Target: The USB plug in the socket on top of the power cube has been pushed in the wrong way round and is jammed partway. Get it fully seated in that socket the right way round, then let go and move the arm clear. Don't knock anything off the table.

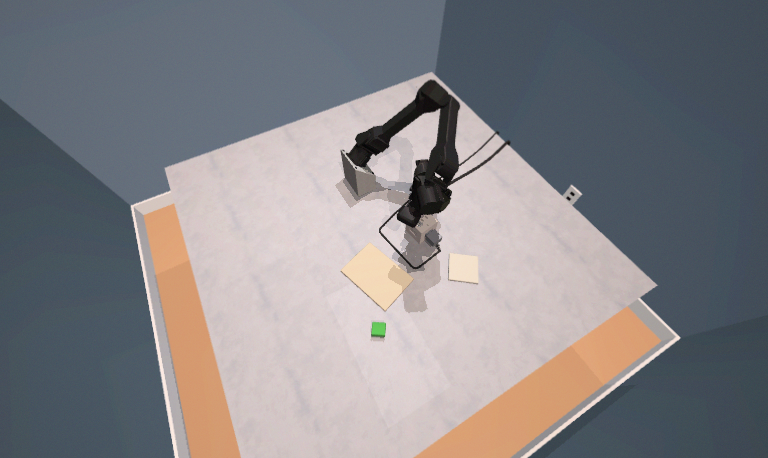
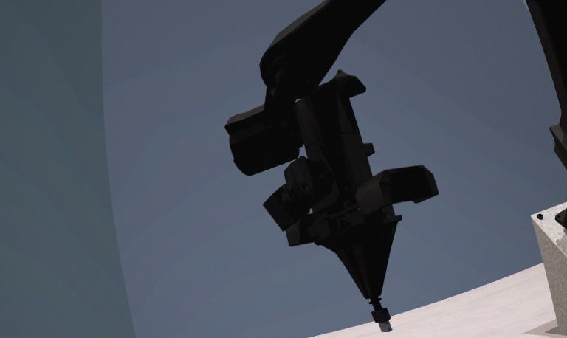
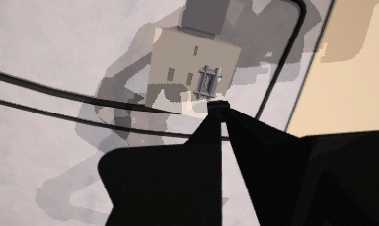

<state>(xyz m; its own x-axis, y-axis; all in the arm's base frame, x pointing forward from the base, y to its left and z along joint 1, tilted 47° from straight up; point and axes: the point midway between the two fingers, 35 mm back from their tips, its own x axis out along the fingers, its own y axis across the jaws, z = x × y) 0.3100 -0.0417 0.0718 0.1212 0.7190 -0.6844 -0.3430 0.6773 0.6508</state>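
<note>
My gripper tip is now 10 mm above the USB plug. The rest, counted from my gripper tip: tan sheet (40 mm ahead, 200 mm to the right, 130 mm below); green block (180 mm ahead, 300 mm to the right, 120 mm below).
</note>
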